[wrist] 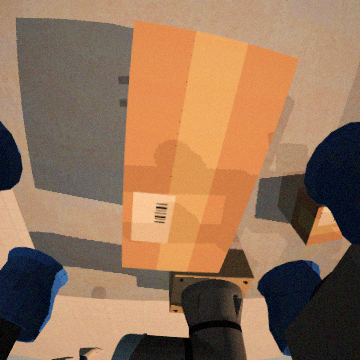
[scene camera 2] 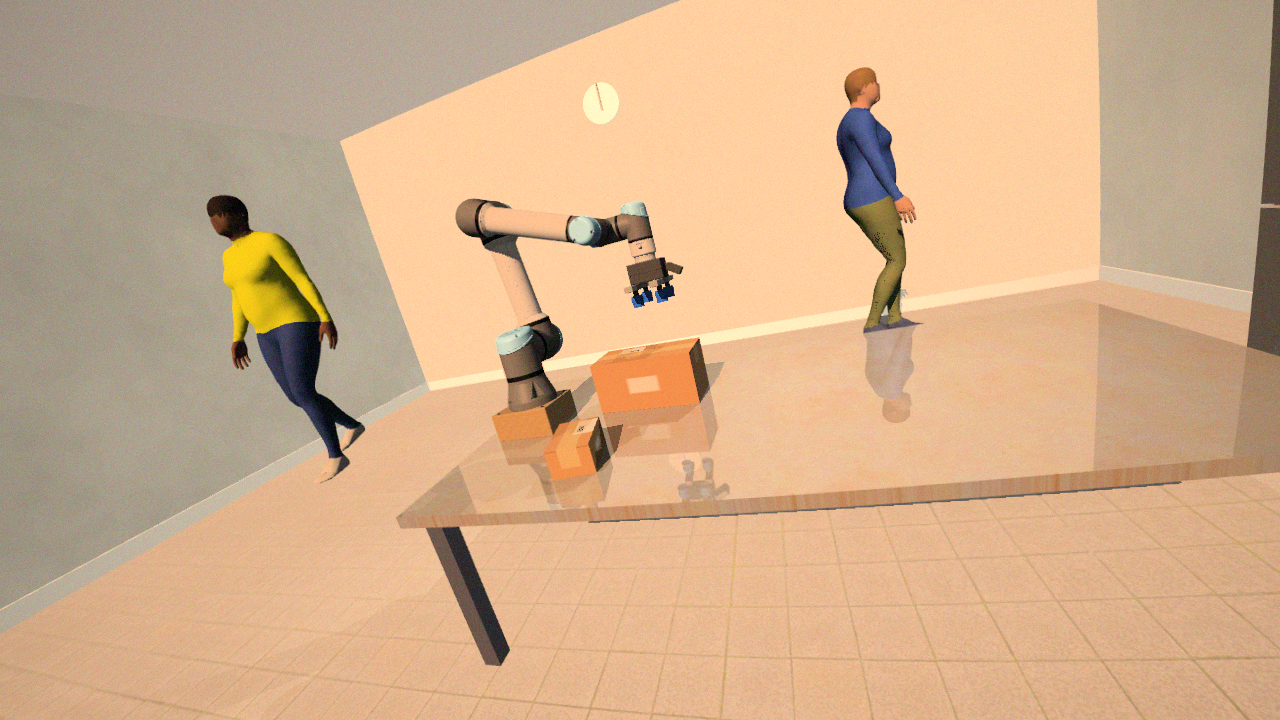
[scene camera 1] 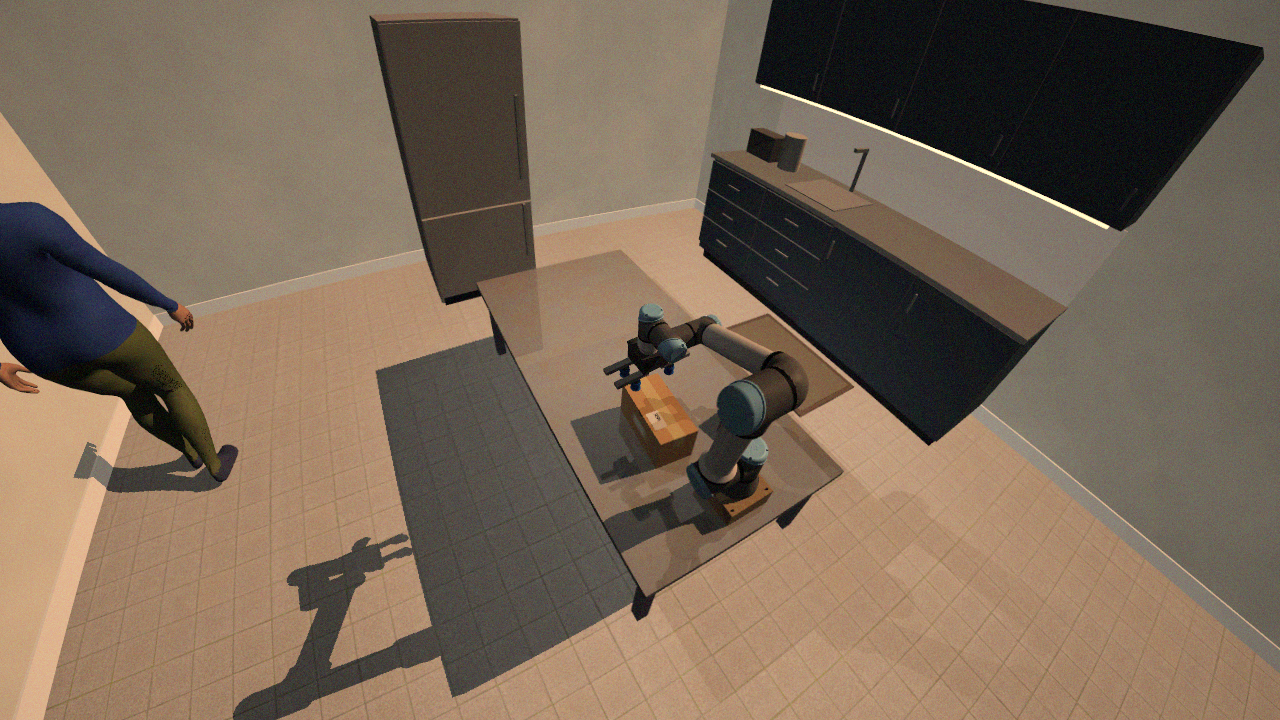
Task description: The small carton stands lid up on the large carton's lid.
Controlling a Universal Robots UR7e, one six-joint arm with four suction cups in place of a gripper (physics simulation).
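Frame: origin at the arm's base, x back, y left, z down, level; metres.
Where they show: hand, its tool point: (wrist: 160, 232) (scene camera 2: 655, 301); arm's base, origin of its link: (wrist: 210, 295) (scene camera 2: 533, 402).
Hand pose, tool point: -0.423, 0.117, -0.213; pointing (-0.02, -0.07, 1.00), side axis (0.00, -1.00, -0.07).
Observation:
Things, the pixels of their centre, and the offset from my tool point, as dx, dy, dz. Level surfaces: height alone.
- large carton, middle of its body: (wrist: 184, 160) (scene camera 2: 650, 375) (scene camera 1: 656, 419) +0.060, -0.031, +0.216
- table, height of its surface: dz +0.293
- small carton, middle of its body: (scene camera 2: 577, 446) (wrist: 332, 211) +0.194, -0.384, +0.255
The large carton (scene camera 1: 657, 411) (scene camera 2: 671, 385) (wrist: 150, 125) lies on the table (scene camera 1: 581, 304) (scene camera 2: 984, 402) with its taped, barcode-labelled lid up. The small carton (scene camera 2: 572, 452) (wrist: 295, 205) stands apart from it on the table, near the arm's base. Its labelled top faces up in scene camera 2. A suction cup partly covers it in the wrist view, and it does not show in scene camera 1. My gripper (scene camera 1: 646, 371) (scene camera 2: 653, 295) (wrist: 167, 230) is open, its four blue cups pointing down. It hangs above the large carton with a gap and holds nothing.
The arm stands on a wooden base block (scene camera 1: 747, 505) (scene camera 2: 528, 422) (wrist: 176, 297) close to both cartons. A person in blue (scene camera 1: 53, 286) (scene camera 2: 866, 161) and a person in yellow (scene camera 2: 268, 277) stand away from the table. A fridge (scene camera 1: 465, 116) and a kitchen counter (scene camera 1: 895, 241) stand beyond it.

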